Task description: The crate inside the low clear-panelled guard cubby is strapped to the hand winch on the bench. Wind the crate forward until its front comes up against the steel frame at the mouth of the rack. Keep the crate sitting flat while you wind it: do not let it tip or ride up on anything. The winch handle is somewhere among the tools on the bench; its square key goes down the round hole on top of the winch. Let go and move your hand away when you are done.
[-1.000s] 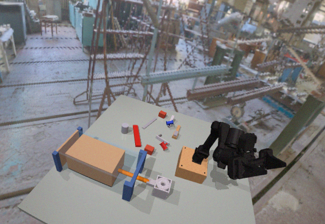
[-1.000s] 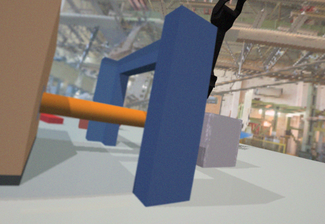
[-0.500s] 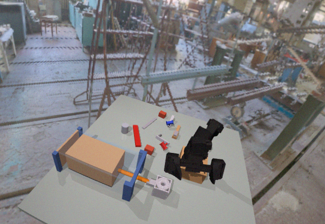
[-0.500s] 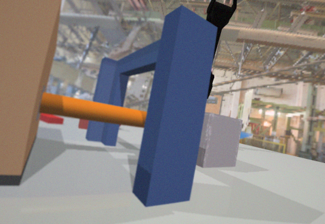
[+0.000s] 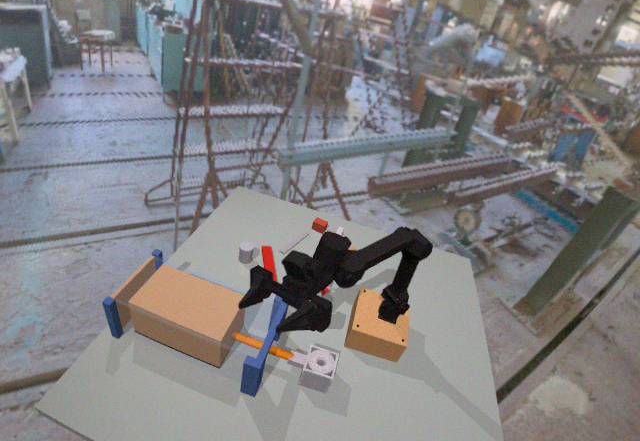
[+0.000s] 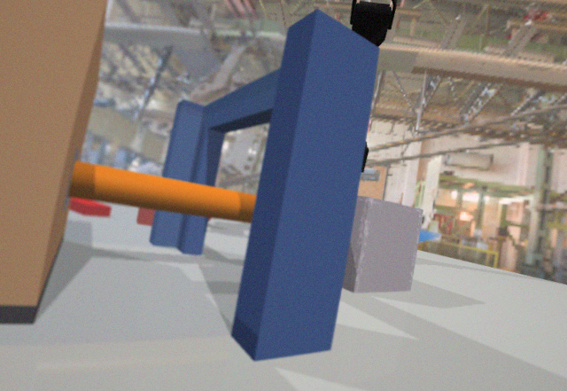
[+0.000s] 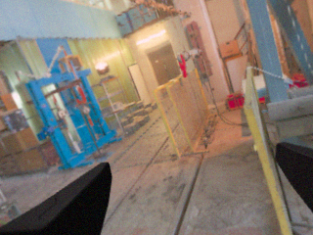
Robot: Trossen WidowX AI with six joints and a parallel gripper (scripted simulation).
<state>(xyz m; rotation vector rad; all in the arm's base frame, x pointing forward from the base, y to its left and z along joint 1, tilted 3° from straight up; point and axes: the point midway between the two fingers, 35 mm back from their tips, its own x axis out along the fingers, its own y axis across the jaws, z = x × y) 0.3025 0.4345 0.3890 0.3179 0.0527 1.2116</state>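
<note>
My gripper tip is now 630 mm to the left of the winch handle with red knob, 460 mm above it and 30 mm past it. From my gripper tip the other things lie so: grey winch 450 mm below, 240 mm to the right, 160 mm behind; blue steel frame 370 mm below, 220 mm to the right, 20 mm ahead; red bar 600 mm to the right, 470 mm below, 180 mm ahead.
</note>
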